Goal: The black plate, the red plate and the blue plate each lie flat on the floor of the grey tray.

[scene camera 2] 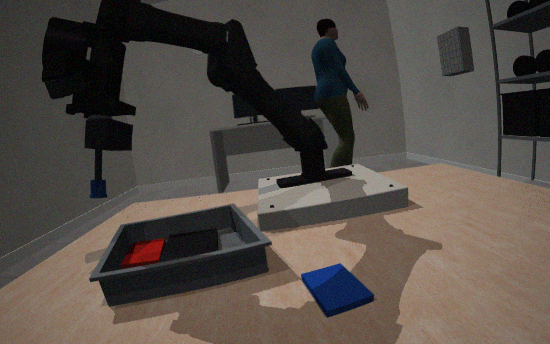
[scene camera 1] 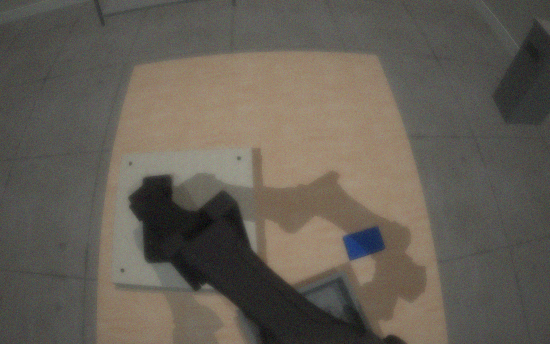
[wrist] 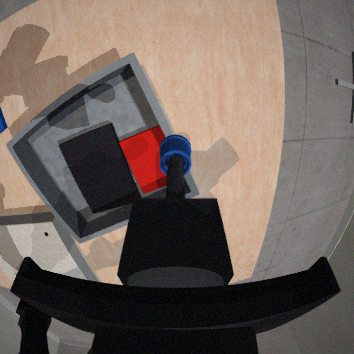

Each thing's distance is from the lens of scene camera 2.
my suction cup (scene camera 2: 98,187): 44 cm
black plate (scene camera 2: 182,245): 49 cm
blue plate (scene camera 2: 336,290): 32 cm
red plate (scene camera 2: 148,252): 50 cm
grey tray (scene camera 2: 241,254): 36 cm
The marked spots on the blue plate and the red plate are 33 cm apart.
